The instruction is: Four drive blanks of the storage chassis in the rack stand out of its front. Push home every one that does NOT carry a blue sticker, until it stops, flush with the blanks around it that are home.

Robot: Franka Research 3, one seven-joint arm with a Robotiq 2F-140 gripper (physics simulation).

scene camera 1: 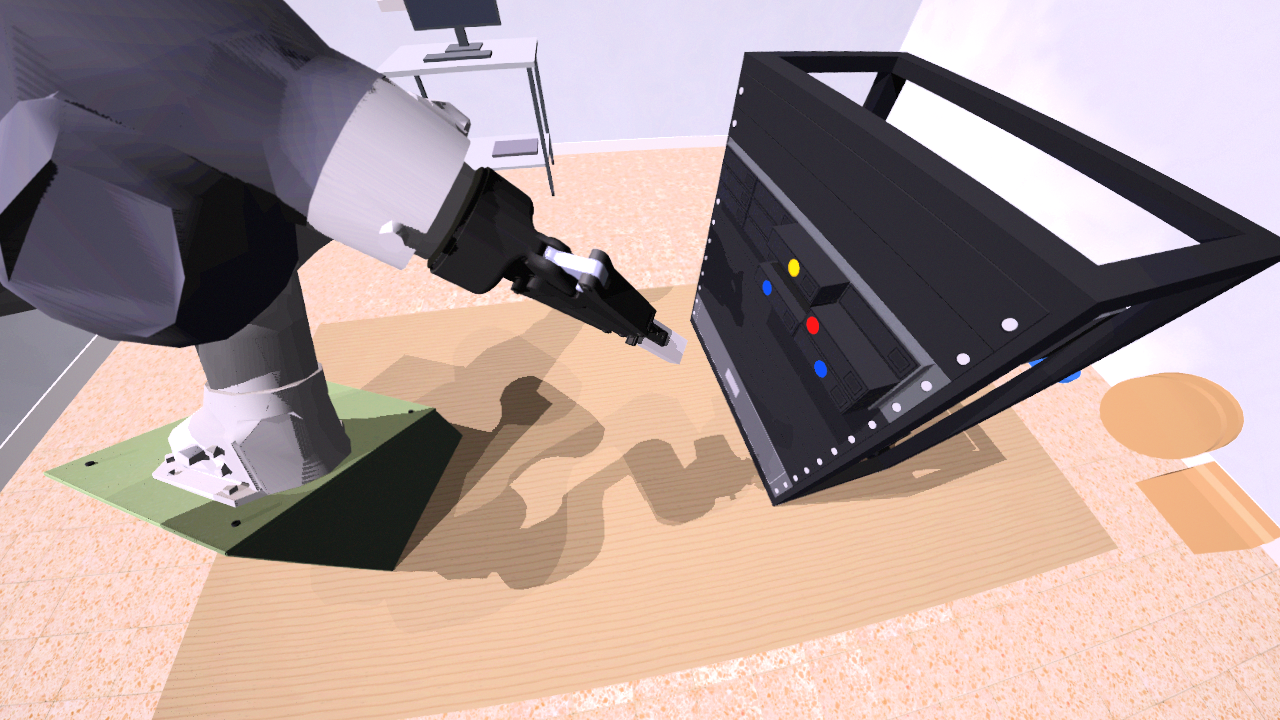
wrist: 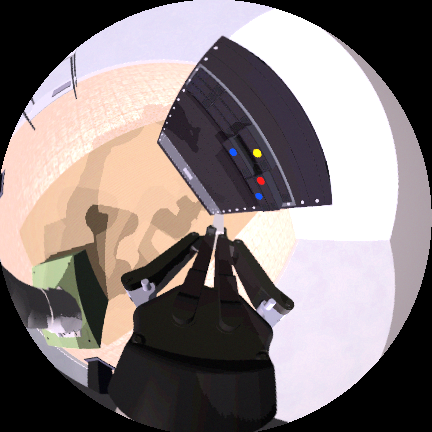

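Note:
The storage chassis (scene camera 1: 920, 374) sits in the black rack (scene camera 1: 1074, 152) (wrist: 300, 130). A blank with a yellow sticker (scene camera 1: 793, 266) (wrist: 257, 153) stands out; its dark side face shows in the scene view. Left of it a blue sticker (scene camera 1: 767, 287) (wrist: 233, 152) marks a blank that also stands out. A red sticker (scene camera 1: 812, 325) (wrist: 260, 181) and a second blue sticker (scene camera 1: 820, 368) (wrist: 258, 196) are on blanks nearer the near side; how far these stand out is hard to tell. My gripper (scene camera 1: 664, 344) (wrist: 217, 220) is shut and empty, in front of the rack and apart from it.
The green robot base (scene camera 1: 375, 420) (wrist: 92, 295) stands on the tan mat (scene camera 1: 626, 626) left of the rack. A white table (scene camera 1: 510, 55) with a monitor (scene camera 1: 454, 12) is at the back. A round wooden piece (scene camera 1: 1163, 416) and a box-like wooden piece (scene camera 1: 1199, 514) lie at right.

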